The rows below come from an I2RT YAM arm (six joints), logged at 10 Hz.
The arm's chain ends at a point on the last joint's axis. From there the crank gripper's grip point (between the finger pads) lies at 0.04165 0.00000 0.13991 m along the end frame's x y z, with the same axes.
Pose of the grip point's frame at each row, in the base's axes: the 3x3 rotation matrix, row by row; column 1 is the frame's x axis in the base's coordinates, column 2 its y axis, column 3 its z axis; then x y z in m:
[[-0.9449, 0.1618, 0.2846], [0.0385, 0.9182, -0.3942], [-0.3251, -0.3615, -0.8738]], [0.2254, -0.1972, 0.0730]
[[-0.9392, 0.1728, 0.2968], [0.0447, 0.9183, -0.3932], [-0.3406, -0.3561, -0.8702]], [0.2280, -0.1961, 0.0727]
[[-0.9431, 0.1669, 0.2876], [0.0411, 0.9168, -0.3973], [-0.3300, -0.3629, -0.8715]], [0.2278, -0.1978, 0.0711]
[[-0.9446, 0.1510, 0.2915], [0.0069, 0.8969, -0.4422], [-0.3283, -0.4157, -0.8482]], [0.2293, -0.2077, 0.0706]
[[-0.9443, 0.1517, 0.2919], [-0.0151, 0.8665, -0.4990], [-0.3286, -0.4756, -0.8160]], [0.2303, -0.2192, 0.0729]
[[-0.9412, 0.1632, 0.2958], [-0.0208, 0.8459, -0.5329], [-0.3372, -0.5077, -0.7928]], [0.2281, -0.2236, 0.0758]
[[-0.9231, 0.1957, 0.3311], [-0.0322, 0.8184, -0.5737], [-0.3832, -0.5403, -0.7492]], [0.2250, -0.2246, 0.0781]
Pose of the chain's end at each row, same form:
[[-0.9449, 0.1618, 0.2846], [0.0385, 0.9182, -0.3942], [-0.3251, -0.3615, -0.8738]], [0.2249, -0.1437, 0.2088]
[[-0.9392, 0.1728, 0.2968], [0.0447, 0.9183, -0.3932], [-0.3406, -0.3561, -0.8702]], [0.2256, -0.1429, 0.2086]
[[-0.9431, 0.1669, 0.2876], [0.0411, 0.9168, -0.3973], [-0.3300, -0.3629, -0.8715]], [0.2268, -0.1439, 0.2068]
[[-0.9446, 0.1510, 0.2915], [0.0069, 0.8969, -0.4422], [-0.3283, -0.4157, -0.8482]], [0.2279, -0.1461, 0.2029]
[[-0.9443, 0.1517, 0.2919], [-0.0151, 0.8665, -0.4990], [-0.3286, -0.4756, -0.8160]], [0.2288, -0.1488, 0.2008]
[[-0.9412, 0.1632, 0.2958], [-0.0208, 0.8459, -0.5329], [-0.3372, -0.5077, -0.7928]], [0.2259, -0.1482, 0.2008]
[[-0.9231, 0.1957, 0.3311], [-0.0322, 0.8184, -0.5737], [-0.3832, -0.5403, -0.7492]], [0.2171, -0.1430, 0.1989]

